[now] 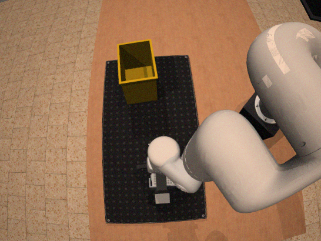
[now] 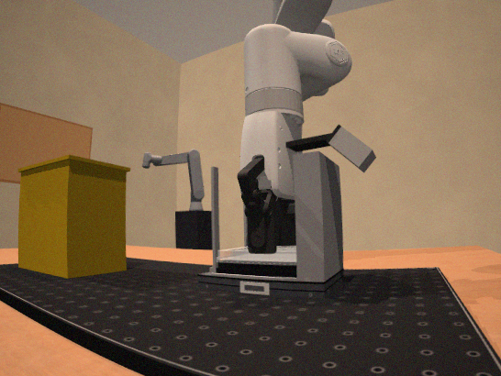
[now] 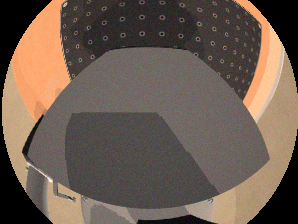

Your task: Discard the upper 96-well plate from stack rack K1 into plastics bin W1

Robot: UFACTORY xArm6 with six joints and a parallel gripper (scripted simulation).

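My hand is 20 mm above the white 96-well plate. The rest, counted from my hand: yellow bin W1: 360 mm to the right, 100 mm ahead, 30 mm above; then dark plate: 30 mm below.
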